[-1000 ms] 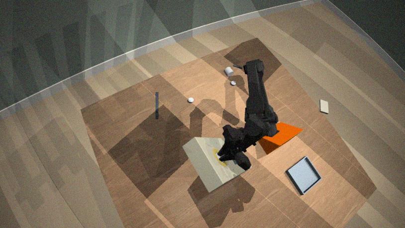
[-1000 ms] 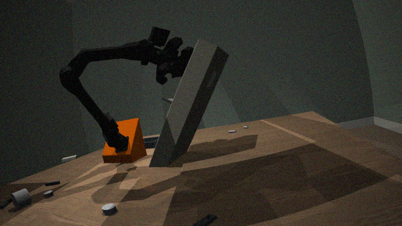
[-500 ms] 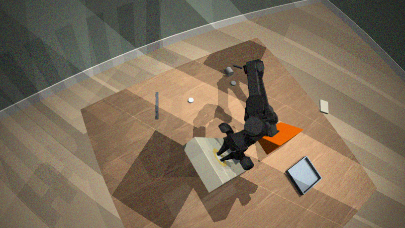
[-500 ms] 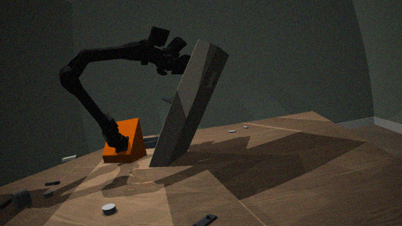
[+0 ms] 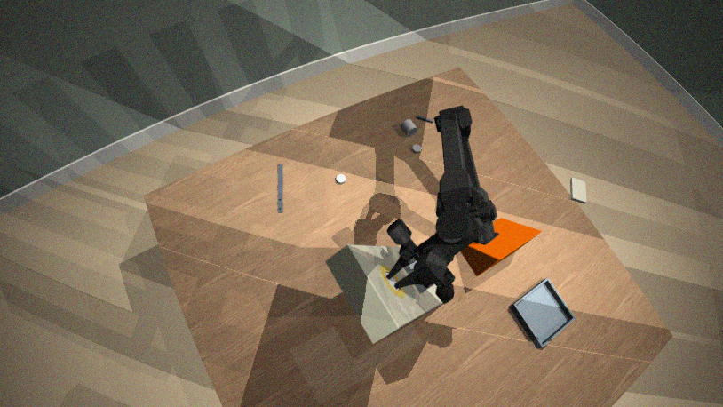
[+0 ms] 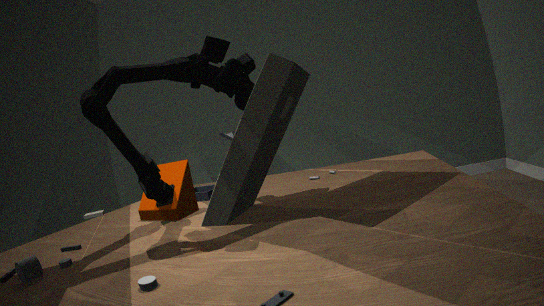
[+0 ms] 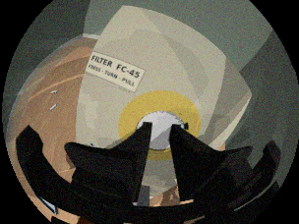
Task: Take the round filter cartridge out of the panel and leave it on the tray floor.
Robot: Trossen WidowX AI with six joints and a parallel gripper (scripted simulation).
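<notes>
My gripper tip is 10 mm short of the round filter cartridge and 10 mm above it. The rest, counted from my gripper tip: grey flap (100 mm below, 100 mm behind, 10 mm to the left); then white card (850 mm behind, 260 mm below, 100 mm to the left); then grey tray (400 mm behind, 310 mm to the left, 260 mm below).
</notes>
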